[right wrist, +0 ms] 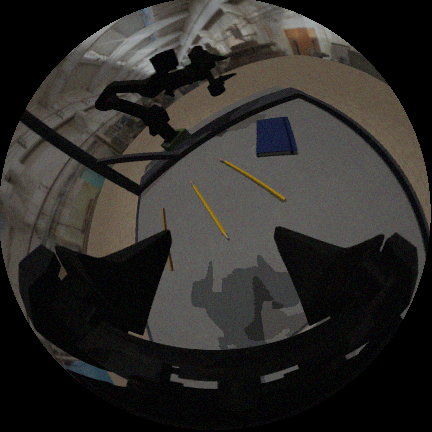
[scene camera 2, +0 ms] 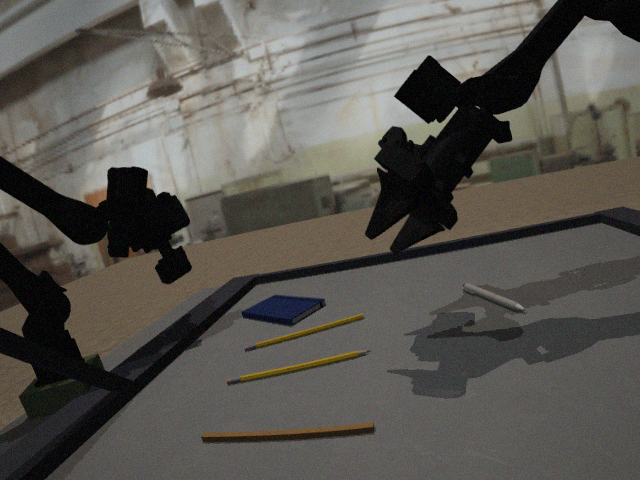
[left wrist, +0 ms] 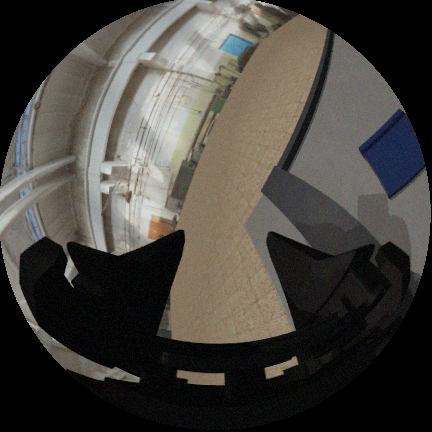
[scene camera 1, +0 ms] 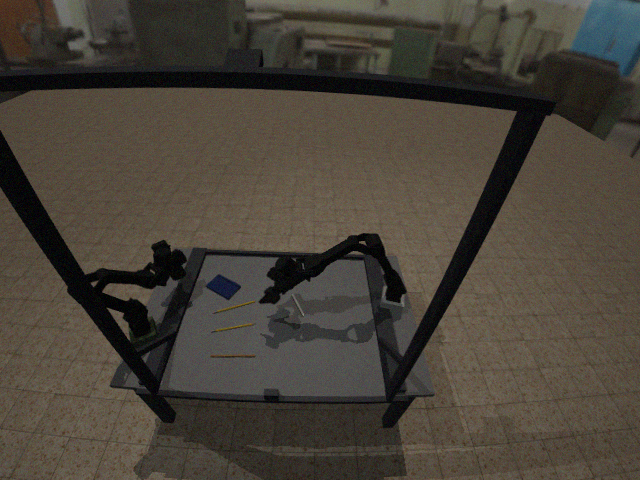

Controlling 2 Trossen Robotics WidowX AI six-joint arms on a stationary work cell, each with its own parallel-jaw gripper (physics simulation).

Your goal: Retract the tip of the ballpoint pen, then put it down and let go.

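Places are measured from the left arm's base along level axes (x ahead, y left, z up), in centimetres.
Pixels of known places: left gripper, fingertip midpoint: (right wrist: 231, 65) (scene camera 2: 176, 238) (left wrist: 226, 236); right gripper, fingertip midpoint: (right wrist: 223, 234) (scene camera 2: 381, 245) (scene camera 1: 263, 298); left arm's base, link origin: (right wrist: 171, 136) (scene camera 1: 141, 329); right arm's base, link origin: (scene camera 1: 393, 296).
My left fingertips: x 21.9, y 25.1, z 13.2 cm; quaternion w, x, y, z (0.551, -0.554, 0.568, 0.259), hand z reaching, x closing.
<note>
For each thing: its middle in the pictures, then the offset to it from my left fingertips.
- white ballpoint pen, body centre: (scene camera 2: 490, 297) (scene camera 1: 297, 304) dx +42.1, dy -41.6, dz -16.7 cm
- blue notebook, body centre: (scene camera 2: 282, 308) (right wrist: 274, 133) (scene camera 1: 223, 286) dx +16.2, dy -15.5, dz -16.6 cm
- orange-brown stick, body centre: (scene camera 2: 282, 435) (right wrist: 165, 235) (scene camera 1: 232, 355) dx +7.7, dy -51.3, dz -16.9 cm
The white ballpoint pen (scene camera 1: 297, 304) (scene camera 2: 493, 298) lies flat on the grey table, its narrow end toward the lower right; whether the tip sticks out is too small to tell. The pen does not show in either wrist view. My right gripper (scene camera 2: 382, 243) (right wrist: 223, 234) is open and empty, raised above the table; it appears to the left of the pen in both scene views. My left gripper (left wrist: 226, 236) (right wrist: 231, 65) is open and empty, held up near the table's left edge, far from the pen.
A blue notebook (scene camera 1: 223, 286) (scene camera 2: 283, 308) (left wrist: 395, 152) (right wrist: 276, 136) lies at the back left. Two yellow pencils (scene camera 2: 305, 332) (scene camera 2: 299, 367) and an orange-brown stick (scene camera 1: 233, 355) (scene camera 2: 287, 433) lie in front of it. A dark frame post (scene camera 1: 465, 237) rises at the table's right side.
</note>
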